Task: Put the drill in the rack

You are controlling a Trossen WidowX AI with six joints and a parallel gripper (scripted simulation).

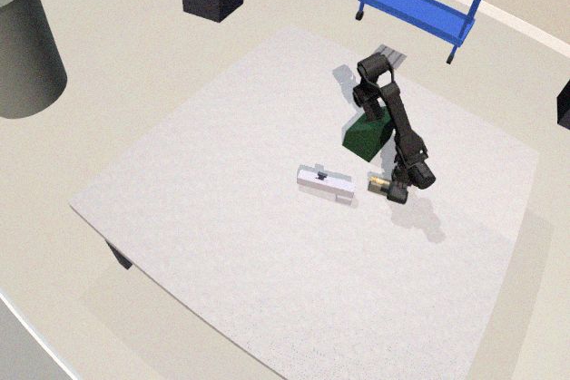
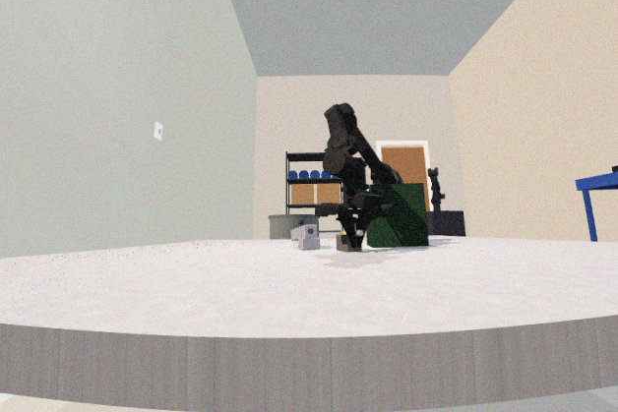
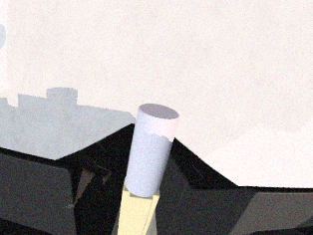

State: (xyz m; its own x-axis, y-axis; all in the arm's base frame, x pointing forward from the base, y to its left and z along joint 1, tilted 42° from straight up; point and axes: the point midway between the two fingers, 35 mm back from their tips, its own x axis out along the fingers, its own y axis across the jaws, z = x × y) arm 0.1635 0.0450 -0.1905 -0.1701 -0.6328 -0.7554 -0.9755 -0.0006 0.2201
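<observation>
My gripper tip is 40 mm to the left of the drill and 30 mm below it. Round my gripper tip: housing: 200 mm to the right, 100 mm ahead, 20 mm above; key: 230 mm to the right, 110 mm ahead, 40 mm above; rack: 50 mm to the right, 10 mm above.
</observation>
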